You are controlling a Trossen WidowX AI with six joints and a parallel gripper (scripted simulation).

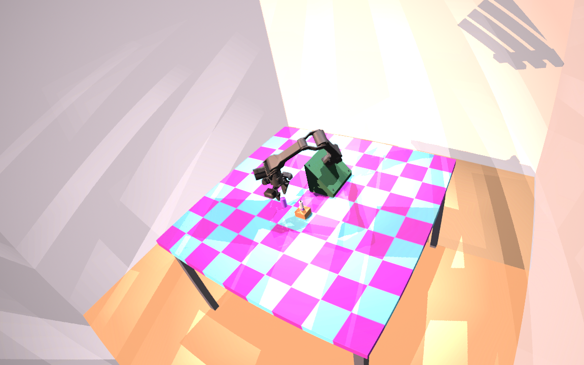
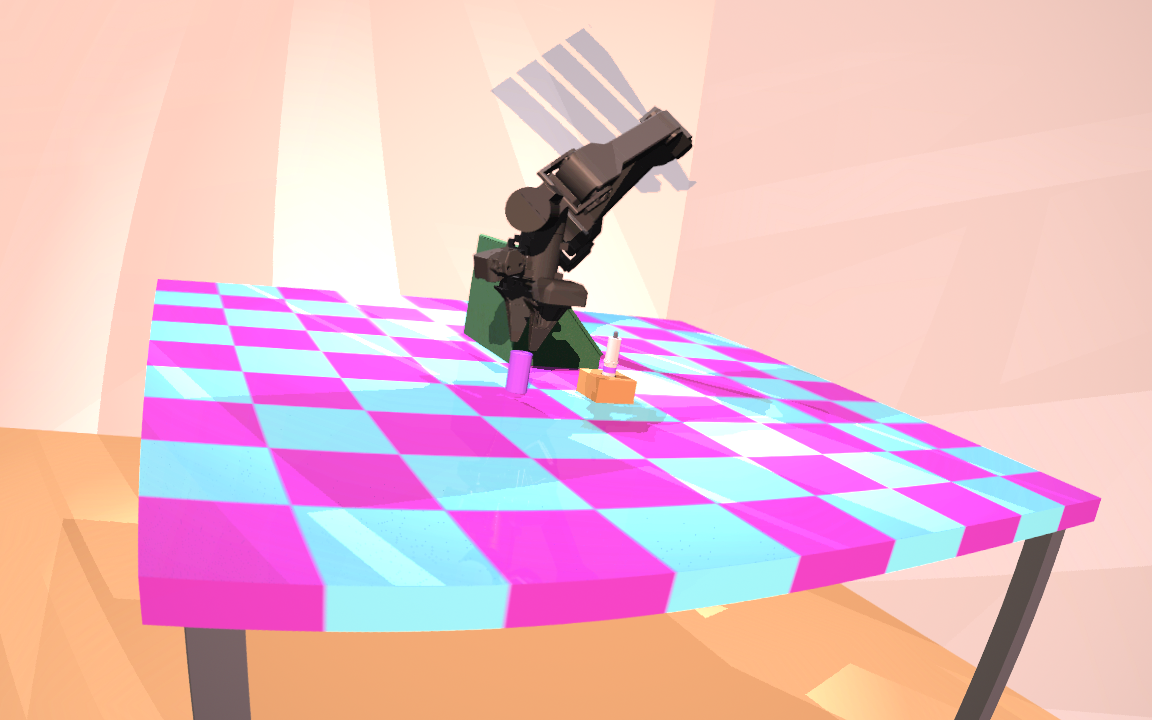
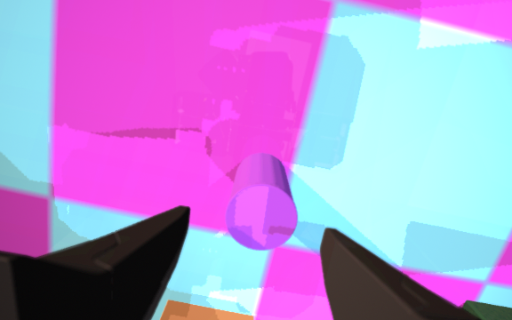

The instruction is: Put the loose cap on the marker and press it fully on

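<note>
Right now my gripper tip is 4 cm above the purple cap. Round my gripper tip: orange holder block (13 cm to the left, 5 cm below).
</note>
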